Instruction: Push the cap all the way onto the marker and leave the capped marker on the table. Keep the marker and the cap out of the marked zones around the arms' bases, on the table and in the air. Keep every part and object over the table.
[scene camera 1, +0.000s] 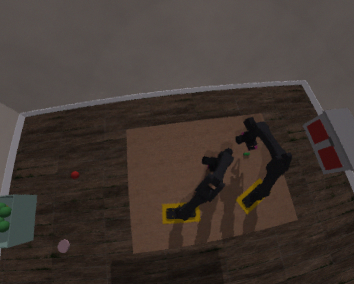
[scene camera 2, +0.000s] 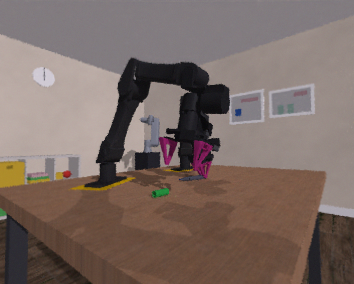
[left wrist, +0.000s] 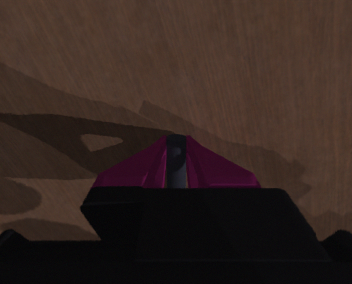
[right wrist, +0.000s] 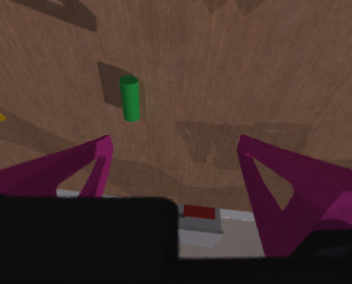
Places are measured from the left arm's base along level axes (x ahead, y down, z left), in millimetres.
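Pixels of known places: left gripper, fingertip midpoint: (scene camera 1: 208, 167) (scene camera 2: 204, 177) (left wrist: 176, 141); right gripper, fingertip midpoint: (scene camera 1: 246, 144) (scene camera 2: 180, 167) (right wrist: 175, 142); left arm's base at its link origin: (scene camera 1: 181, 212) (scene camera 2: 185, 169); right arm's base at its link origin: (scene camera 1: 253, 195) (scene camera 2: 107, 182).
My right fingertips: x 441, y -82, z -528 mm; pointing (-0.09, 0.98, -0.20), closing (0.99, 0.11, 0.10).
Ahead of a thing's pixels: the offset from my right fingertips to its middle. Level surfaces: height alone.
The dark grey marker @(dy +73, dx -151, dz +242 mm) (scene camera 2: 189, 178) (left wrist: 176, 162) is between the closed magenta fingers of my left gripper (left wrist: 176, 141), low at the tabletop; whether it touches the table I cannot tell. In the left wrist view its blunt end shows at the fingertips and the rest is hidden behind the gripper body. The green cap @(dy +74, dx -57, dz -21 mm) (scene camera 1: 246, 154) (scene camera 2: 161, 193) (right wrist: 131, 100) lies on its side on the table, apart from the marker. My right gripper (right wrist: 175, 142) is open and empty above the table, with the cap ahead of its left finger in the right wrist view.
Yellow outlines mark the zones around the left arm's base (scene camera 1: 164, 214) and the right arm's base (scene camera 1: 241, 204). The wooden table @(dy +83 mm) (scene camera 1: 150, 150) (scene camera 2: 280, 200) carries both arms, whose grippers are close together. A grey unit with red panels (scene camera 1: 330, 157) stands beyond the table.
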